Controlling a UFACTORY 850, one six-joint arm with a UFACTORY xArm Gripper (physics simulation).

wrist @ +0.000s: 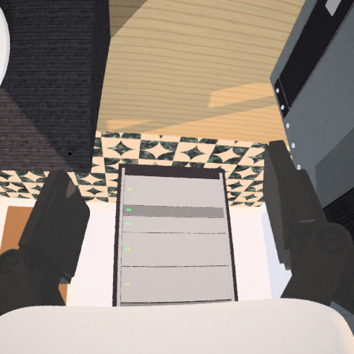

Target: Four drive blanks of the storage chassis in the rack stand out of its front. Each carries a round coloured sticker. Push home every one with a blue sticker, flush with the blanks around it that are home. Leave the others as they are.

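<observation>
My gripper [166, 178] is open, with its two dark fingers wide apart at the left and right and nothing between them. Beyond and between the fingers, a dark-framed rack [170, 171] holds several light grey units and a darker grey one [175, 212], with small green and yellow lights at their left. It looks some way off. At the right edge stands part of a blue-grey metal housing [320, 112] with a black panel and a row of small pale dots. I cannot tell whether it belongs to the storage chassis. The drive blanks and their round coloured stickers do not show in this view.
A large black, ribbed block [50, 90] fills the upper left, close to the left finger. A white rounded thing [2, 45] shows at the left edge. A wood-grained surface [195, 60] lies at the top, with a patterned tile strip [160, 151] below it. A brown panel [15, 227] is at the lower left.
</observation>
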